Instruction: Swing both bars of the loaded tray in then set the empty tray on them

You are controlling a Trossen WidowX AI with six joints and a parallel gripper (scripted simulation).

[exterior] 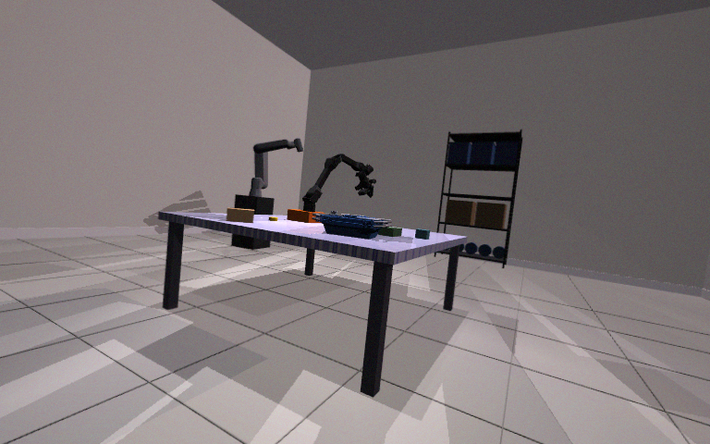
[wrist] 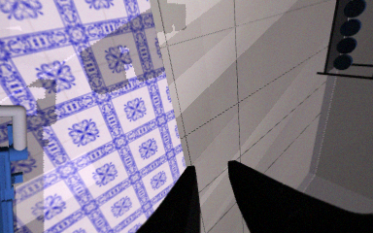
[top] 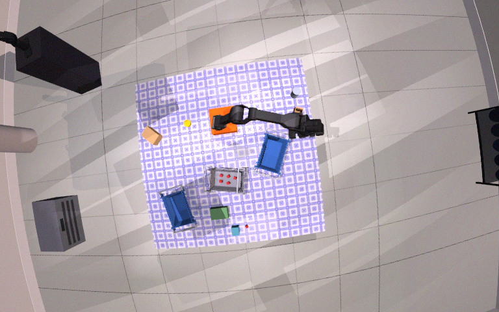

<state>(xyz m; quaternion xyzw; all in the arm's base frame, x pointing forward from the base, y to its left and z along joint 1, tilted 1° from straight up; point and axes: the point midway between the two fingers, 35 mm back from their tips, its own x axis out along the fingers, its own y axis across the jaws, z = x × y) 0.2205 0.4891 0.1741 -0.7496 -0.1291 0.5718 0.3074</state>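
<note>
Now: the blue tray 40 mm ahead of my gripper tip, 220 mm to the right of it and 160 mm below it. Round my gripper tip: grey cylinder (320 mm behind, 60 mm to the left, 170 mm below); then small brown box (180 mm behind, 30 mm to the left, 190 mm below); then green block (340 mm ahead, 680 mm to the right, 190 mm below).
</note>
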